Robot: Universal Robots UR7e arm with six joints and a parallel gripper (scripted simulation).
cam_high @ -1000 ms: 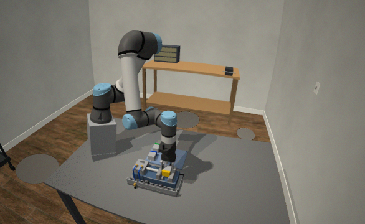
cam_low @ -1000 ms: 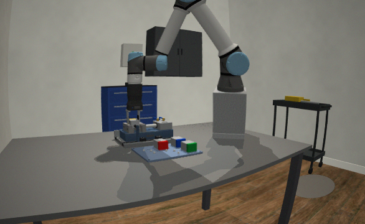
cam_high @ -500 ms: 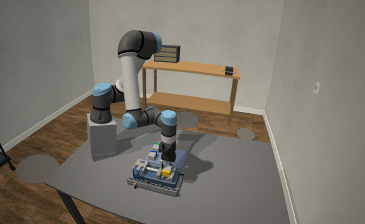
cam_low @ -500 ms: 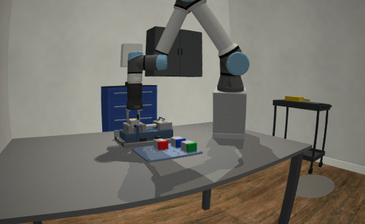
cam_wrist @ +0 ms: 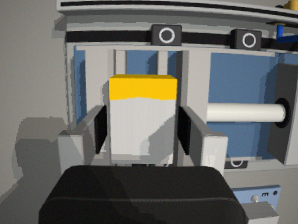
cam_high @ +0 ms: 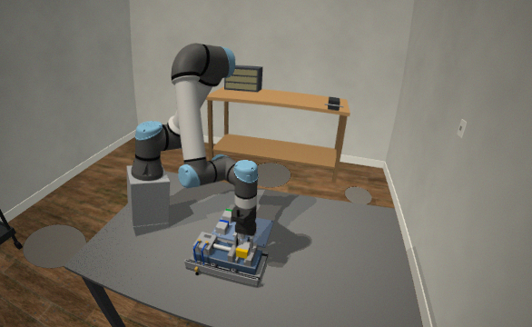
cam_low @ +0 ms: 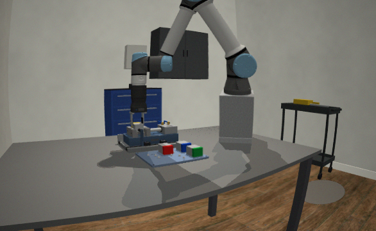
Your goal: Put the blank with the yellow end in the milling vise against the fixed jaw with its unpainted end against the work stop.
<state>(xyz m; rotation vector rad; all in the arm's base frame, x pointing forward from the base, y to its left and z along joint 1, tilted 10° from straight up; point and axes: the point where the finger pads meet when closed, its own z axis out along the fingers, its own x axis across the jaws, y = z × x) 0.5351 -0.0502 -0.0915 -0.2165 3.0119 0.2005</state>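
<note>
My hand is 3 cm above the yellow-ended blank. The rest, counted from my hand: hosed block 16 cm behind, 2 cm to the right, 5 cm below; then red-ended blank 9 cm behind, 16 cm to the left, 10 cm below; then work stop 5 cm to the left, 4 cm below.
</note>
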